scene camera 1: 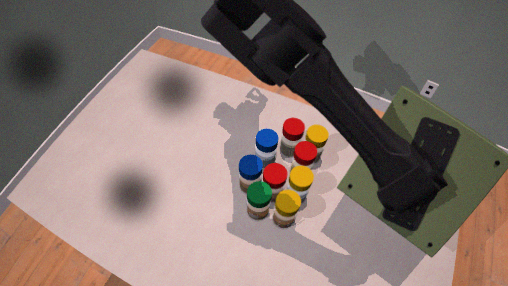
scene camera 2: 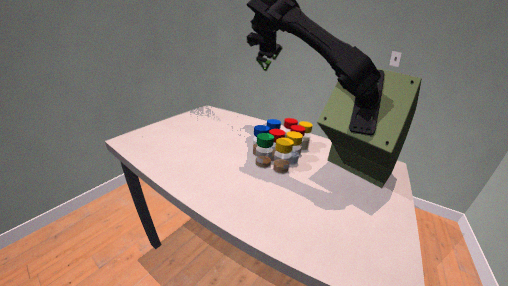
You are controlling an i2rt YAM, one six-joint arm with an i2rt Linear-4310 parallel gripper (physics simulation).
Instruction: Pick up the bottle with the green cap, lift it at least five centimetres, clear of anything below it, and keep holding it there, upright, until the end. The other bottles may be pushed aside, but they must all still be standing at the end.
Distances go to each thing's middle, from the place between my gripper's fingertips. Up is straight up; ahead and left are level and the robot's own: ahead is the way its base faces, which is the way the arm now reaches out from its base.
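That green-capped bottle (scene camera 1: pixel 259 193) is well behind my hand and well to the left of it, and it sits a good way below it too.
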